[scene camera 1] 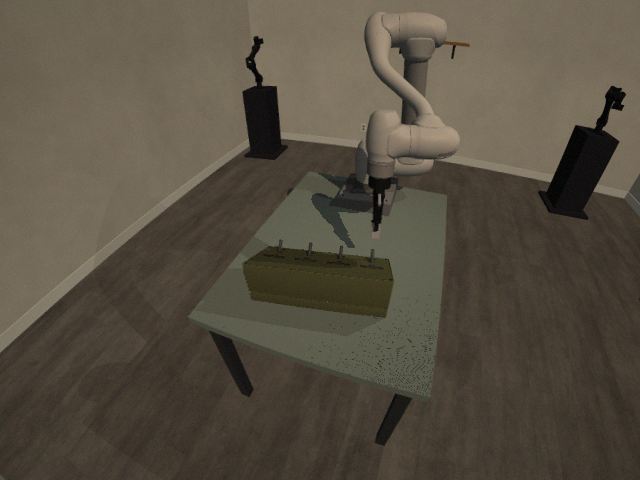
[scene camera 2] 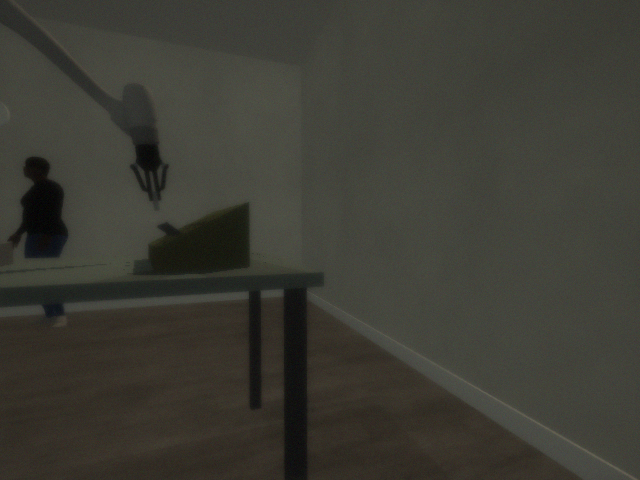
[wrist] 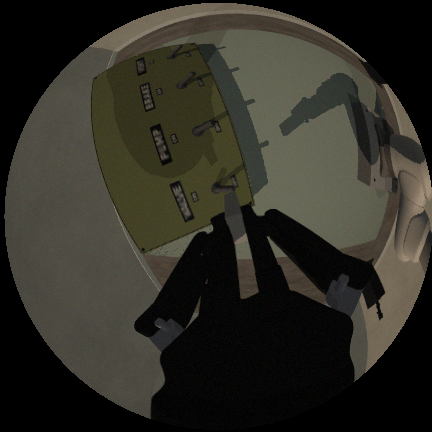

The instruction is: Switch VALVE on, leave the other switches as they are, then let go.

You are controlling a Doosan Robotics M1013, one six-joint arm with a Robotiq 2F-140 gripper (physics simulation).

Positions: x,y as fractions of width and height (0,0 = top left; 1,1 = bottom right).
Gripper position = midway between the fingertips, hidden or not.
The gripper shows in scene camera 1 (0.59,0.49), in scene camera 2 (0.24,0.44) and in the wrist view (0.54,0.47).
